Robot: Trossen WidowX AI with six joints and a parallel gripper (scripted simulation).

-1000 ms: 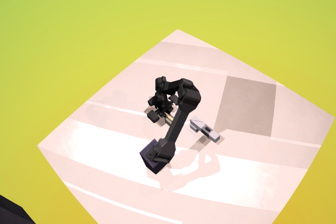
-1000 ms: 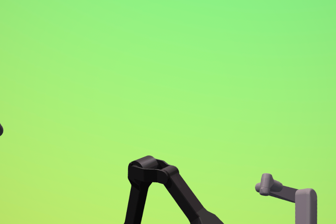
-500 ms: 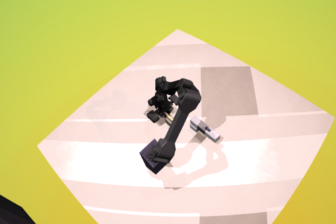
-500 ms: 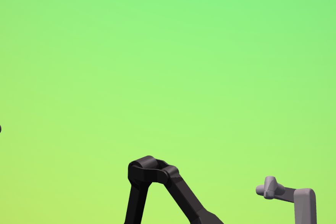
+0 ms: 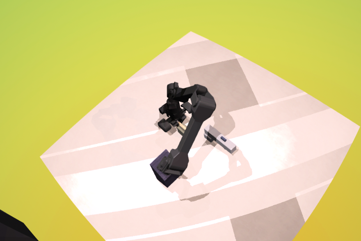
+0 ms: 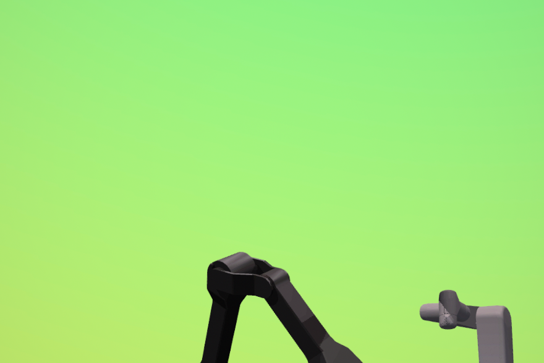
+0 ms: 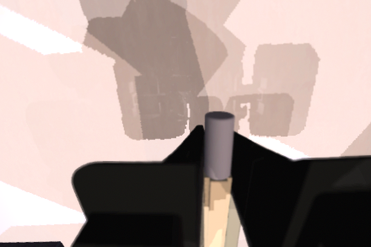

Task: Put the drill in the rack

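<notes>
The drill is 1 cm behind my gripper tip, 4 cm to the right of it and 4 cm above it. Round my gripper tip: grey block 2 cm ahead, 23 cm to the right, 4 cm above; dark blue key 1 cm ahead, 26 cm to the right, 4 cm above.
</notes>
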